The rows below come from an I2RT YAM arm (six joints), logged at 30 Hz.
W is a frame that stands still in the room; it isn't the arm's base.
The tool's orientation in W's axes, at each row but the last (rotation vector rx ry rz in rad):
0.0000, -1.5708, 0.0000
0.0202, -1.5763, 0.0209
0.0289, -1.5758, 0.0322
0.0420, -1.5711, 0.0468
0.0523, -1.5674, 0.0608
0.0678, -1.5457, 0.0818
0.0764, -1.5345, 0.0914
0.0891, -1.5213, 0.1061
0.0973, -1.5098, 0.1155
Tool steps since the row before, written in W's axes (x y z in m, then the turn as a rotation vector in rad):
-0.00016, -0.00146, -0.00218, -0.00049, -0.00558, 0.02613
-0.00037, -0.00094, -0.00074, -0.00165, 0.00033, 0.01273
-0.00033, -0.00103, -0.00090, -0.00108, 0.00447, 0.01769
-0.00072, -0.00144, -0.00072, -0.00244, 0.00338, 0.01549
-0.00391, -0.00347, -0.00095, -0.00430, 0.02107, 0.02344
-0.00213, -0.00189, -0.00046, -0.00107, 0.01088, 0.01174
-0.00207, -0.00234, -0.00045, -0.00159, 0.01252, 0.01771
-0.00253, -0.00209, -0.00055, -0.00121, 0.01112, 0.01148
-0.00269, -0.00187, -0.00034, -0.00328, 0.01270, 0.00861
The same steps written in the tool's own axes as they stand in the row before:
-0.00218, -0.00146, 0.00016, 0.02613, -0.00558, 0.00049
-0.00074, -0.00093, 0.00040, 0.01274, 0.00037, 0.00157
-0.00090, -0.00101, 0.00037, 0.01770, 0.00447, 0.00081
-0.00072, -0.00139, 0.00080, 0.01550, 0.00346, 0.00223
-0.00098, -0.00317, 0.00415, 0.02354, 0.02120, 0.00284
-0.00053, -0.00167, 0.00229, 0.01182, 0.01084, 0.00031
-0.00055, -0.00210, 0.00229, 0.01779, 0.01248, 0.00086
-0.00070, -0.00175, 0.00274, 0.01156, 0.01109, 0.00036
-0.00052, -0.00148, 0.00289, 0.00861, 0.01296, 0.00203

